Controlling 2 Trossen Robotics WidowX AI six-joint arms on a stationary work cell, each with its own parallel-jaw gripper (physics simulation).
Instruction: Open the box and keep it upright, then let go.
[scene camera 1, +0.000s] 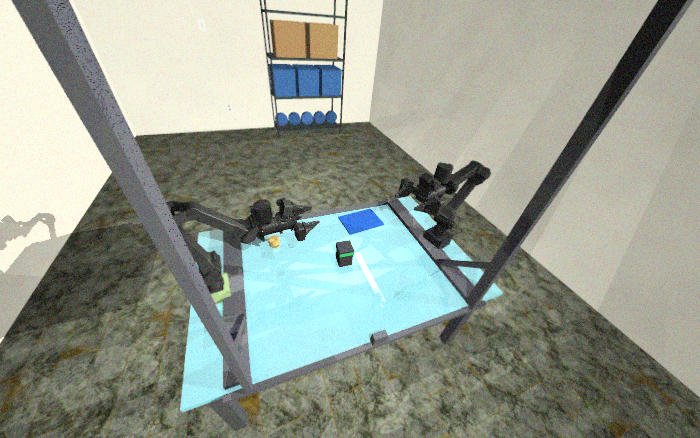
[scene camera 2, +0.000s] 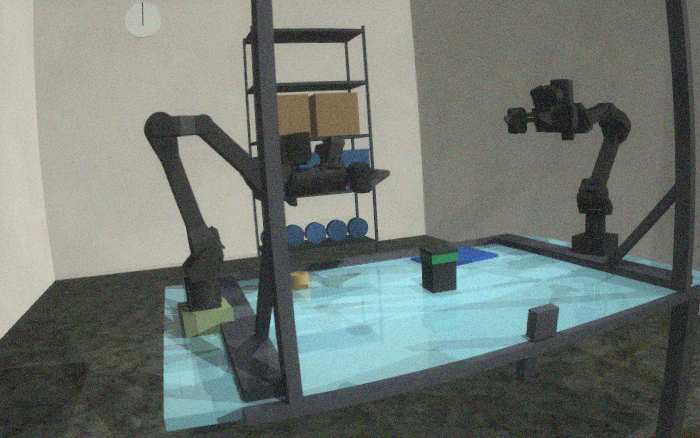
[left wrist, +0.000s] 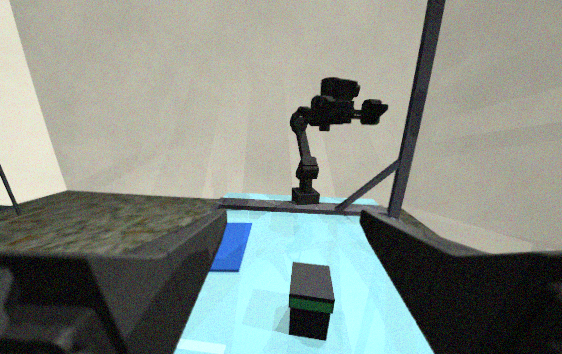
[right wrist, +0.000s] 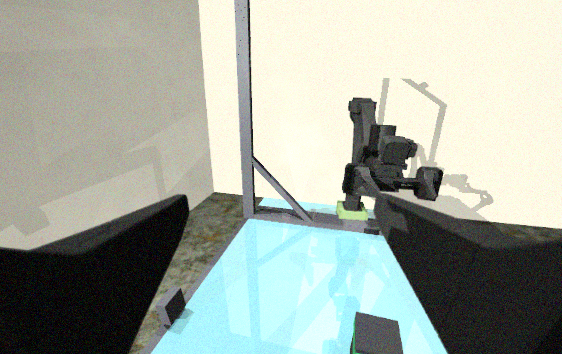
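Note:
The box is small and black with a green band below its top. It stands upright on the table, its top on and closed; only part of it shows in the right wrist view. My left gripper is open and empty, raised above the table at the left of the box in both scene views. My right gripper is open and empty, high up at the right of the box in both scene views. Neither touches the box.
A blue mat lies behind the box. A small orange cylinder stands at the left. A grey block sits at the front edge. Frame posts rise around the table.

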